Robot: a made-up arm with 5 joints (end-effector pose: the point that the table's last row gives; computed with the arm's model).
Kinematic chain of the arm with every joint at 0, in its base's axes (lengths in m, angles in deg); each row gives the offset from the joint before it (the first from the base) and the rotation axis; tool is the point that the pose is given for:
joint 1: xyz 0 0 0.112 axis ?
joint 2: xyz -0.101 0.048 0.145 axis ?
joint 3: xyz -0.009 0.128 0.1 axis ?
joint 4: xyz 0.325 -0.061 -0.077 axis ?
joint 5: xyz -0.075 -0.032 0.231 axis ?
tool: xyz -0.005 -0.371 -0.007
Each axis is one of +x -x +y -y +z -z.
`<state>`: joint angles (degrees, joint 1 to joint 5).
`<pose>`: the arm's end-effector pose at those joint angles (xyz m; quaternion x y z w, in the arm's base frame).
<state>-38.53 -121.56 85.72 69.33 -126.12</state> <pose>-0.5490 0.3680 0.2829 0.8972 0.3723 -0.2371 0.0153</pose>
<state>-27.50 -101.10 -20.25 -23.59 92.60</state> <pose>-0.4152 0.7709 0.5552 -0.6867 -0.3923 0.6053 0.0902</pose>
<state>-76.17 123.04 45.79 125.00 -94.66</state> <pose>-0.2474 0.0549 0.5617 -0.6405 -0.5805 0.5028 0.0024</pose>
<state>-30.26 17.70 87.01 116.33 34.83</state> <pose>-0.0028 0.3340 -0.2842 0.0676 -0.6388 -0.6628 0.3848</pose>
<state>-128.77 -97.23 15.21 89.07 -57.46</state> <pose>-0.0452 -0.2739 -0.2561 0.1616 0.4892 0.3628 0.7765</pose>
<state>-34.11 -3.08 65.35 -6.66 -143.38</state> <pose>0.1228 0.4993 0.2727 0.9954 0.0553 -0.0622 0.0474</pose>
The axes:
joint 1: +x
joint 2: -z
joint 3: +x
joint 4: -y
joint 5: -x

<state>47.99 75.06 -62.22 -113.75 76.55</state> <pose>-0.0385 -0.7929 -0.3243 0.1798 0.9006 0.3633 0.1566</pose>
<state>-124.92 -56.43 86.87 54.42 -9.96</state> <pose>-0.1506 -0.3177 0.0311 -0.2311 0.0248 0.0141 0.9725</pose>
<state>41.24 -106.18 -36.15 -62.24 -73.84</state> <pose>-0.0861 -0.0310 0.4890 0.2241 0.2350 0.5089 0.7972</pose>
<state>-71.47 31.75 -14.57 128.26 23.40</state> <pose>-0.2423 -0.1050 0.4144 -0.5307 -0.7737 0.3356 0.0837</pose>
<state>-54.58 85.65 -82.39 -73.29 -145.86</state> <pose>0.0875 -0.1257 0.3404 0.0680 -0.8098 -0.5537 0.1816</pose>
